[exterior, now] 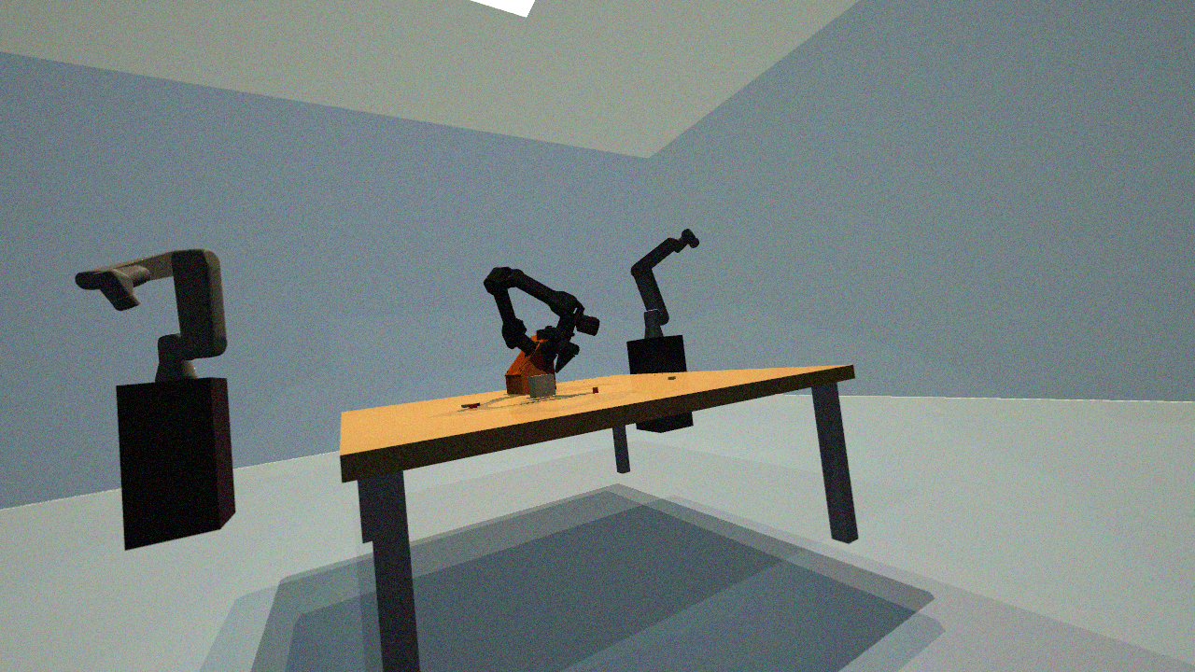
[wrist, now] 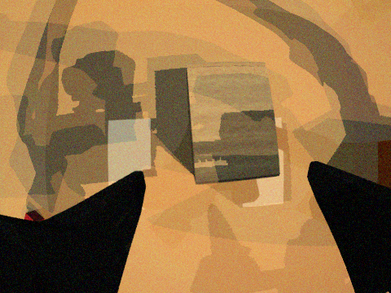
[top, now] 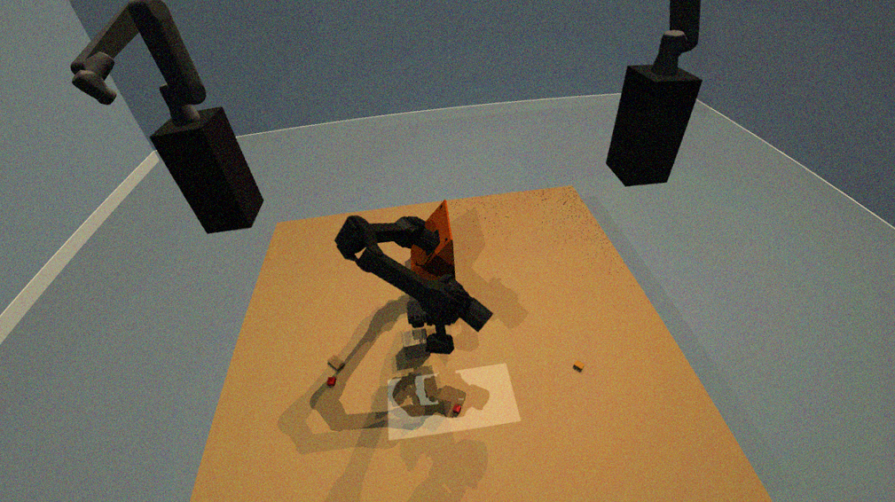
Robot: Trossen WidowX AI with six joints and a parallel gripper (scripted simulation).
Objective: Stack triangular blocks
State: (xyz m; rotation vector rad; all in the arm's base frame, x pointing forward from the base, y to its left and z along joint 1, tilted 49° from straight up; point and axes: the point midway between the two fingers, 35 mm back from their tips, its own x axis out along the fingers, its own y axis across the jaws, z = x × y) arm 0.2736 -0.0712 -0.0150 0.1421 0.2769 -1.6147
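My gripper tip is 2 cm above the triangular block, 1 cm to the left of it and 1 cm past it. Round my gripper tip: brown block (26 cm to the right, 7 cm below, 1 cm ahead); then orange cube (40 cm to the left, 12 cm ahead, 7 cm below).
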